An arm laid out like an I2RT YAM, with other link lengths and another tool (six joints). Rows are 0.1 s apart.
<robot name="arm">
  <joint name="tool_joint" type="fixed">
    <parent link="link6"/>
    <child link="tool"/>
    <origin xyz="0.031 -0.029 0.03" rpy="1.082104 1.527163 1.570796"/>
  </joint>
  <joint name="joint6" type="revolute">
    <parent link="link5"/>
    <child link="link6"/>
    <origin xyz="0.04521 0 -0.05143" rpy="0 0 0"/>
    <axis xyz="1 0 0"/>
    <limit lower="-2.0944" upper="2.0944"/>
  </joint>
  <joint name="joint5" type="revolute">
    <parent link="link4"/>
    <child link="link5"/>
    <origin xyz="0.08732 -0.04 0.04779" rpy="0 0 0"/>
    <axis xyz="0 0 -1"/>
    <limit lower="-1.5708" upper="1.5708"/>
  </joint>
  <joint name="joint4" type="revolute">
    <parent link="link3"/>
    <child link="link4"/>
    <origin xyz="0.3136 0.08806 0.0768" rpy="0 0 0"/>
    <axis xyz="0 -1 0"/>
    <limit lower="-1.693" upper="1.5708"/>
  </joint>
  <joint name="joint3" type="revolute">
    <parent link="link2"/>
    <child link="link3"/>
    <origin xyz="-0.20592 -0.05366 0" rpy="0 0 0"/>
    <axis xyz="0 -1 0"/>
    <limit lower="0" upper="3.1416"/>
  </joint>
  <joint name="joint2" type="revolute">
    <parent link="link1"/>
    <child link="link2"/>
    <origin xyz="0.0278 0.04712 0.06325" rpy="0 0 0"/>
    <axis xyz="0 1 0"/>
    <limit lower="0" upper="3.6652"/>
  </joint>
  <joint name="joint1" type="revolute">
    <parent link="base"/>
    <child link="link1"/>
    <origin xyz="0 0 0.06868" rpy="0 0 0"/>
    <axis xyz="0 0 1"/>
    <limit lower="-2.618" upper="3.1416"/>
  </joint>
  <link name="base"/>
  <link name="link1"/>
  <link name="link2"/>
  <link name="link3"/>
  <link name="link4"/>
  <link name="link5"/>
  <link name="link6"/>
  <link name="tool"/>
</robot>
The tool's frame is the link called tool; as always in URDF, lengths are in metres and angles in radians.
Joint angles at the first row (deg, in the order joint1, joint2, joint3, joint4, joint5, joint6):
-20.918 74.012 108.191 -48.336 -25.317 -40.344
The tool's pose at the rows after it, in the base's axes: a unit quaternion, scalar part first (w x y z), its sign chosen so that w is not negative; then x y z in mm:
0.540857, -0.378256, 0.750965, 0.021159, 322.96, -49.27, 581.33
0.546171, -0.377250, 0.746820, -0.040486, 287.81, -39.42, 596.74
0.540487, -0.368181, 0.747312, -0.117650, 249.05, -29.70, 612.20
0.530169, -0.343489, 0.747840, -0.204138, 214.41, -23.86, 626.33
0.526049, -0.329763, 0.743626, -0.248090, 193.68, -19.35, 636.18
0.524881, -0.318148, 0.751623, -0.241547, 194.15, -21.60, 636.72
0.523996, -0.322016, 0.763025, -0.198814, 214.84, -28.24, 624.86
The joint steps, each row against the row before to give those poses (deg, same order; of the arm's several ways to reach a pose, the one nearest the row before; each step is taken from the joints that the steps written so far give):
0.001 -4.740 -1.310 -1.143 1.670 0.531
-0.001 -5.889 -2.025 -0.002 4.284 -2.975
0.002 -5.363 -0.530 -1.139 6.149 -4.386
-0.004 -4.398 -0.264 0.256 7.814 -4.571
0.004 -1.940 0.789 0.092 3.721 -2.388
0.088 0.962 1.408 -1.404 1.067 1.125
-0.089 1.929 -0.788 -0.795 -2.544 2.632

